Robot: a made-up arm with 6 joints.
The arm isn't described. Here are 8 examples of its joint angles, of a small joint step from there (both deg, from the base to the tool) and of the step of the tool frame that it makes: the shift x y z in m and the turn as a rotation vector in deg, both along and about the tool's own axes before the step.
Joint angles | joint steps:
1: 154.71 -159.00 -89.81 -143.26 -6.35 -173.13 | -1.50 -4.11 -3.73 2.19 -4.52 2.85
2: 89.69 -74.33 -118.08 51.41 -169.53 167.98 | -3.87 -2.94 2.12 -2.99 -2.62 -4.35
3: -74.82 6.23 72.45 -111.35 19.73 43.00 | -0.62 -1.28 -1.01 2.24 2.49 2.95
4: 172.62 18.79 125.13 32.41 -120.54 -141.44 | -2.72 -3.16 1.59 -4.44 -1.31 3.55
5: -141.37 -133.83 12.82 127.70 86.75 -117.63 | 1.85 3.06 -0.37 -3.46 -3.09 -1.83
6: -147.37 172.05 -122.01 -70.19 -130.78 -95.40 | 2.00 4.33 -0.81 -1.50 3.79 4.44
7: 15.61 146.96 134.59 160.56 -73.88 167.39 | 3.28 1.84 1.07 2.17 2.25 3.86
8: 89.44 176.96 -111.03 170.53 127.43 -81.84 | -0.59 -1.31 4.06 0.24 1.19 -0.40
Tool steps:
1: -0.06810 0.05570 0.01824 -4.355 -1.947 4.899
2: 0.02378 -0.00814 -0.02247 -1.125 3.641 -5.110
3: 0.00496 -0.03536 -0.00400 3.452 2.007 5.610
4: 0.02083 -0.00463 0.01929 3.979 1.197 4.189
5: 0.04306 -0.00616 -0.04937 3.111 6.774 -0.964
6: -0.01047 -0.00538 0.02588 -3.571 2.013 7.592
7: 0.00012 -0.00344 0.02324 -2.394 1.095 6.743
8: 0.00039 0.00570 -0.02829 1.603 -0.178 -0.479
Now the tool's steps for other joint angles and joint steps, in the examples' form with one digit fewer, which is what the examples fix.
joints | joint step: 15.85 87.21 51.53 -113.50 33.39 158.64 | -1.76 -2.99 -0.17 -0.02 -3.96 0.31
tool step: -0.0469 0.0179 0.0068 -1.89 0.99 2.66
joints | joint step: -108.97 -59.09 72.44 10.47 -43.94 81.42 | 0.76 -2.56 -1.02 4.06 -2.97 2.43
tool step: -0.0146 0.0582 0.0115 -6.02 -3.58 6.46
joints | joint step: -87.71 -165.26 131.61 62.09 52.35 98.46 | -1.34 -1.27 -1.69 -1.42 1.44 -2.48
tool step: 0.0194 -0.0111 -0.0056 0.66 -0.31 -6.36
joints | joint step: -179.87 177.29 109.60 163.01 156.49 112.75 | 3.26 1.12 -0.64 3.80 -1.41 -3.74
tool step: 0.0239 -0.0060 -0.0127 -2.75 0.32 -9.26
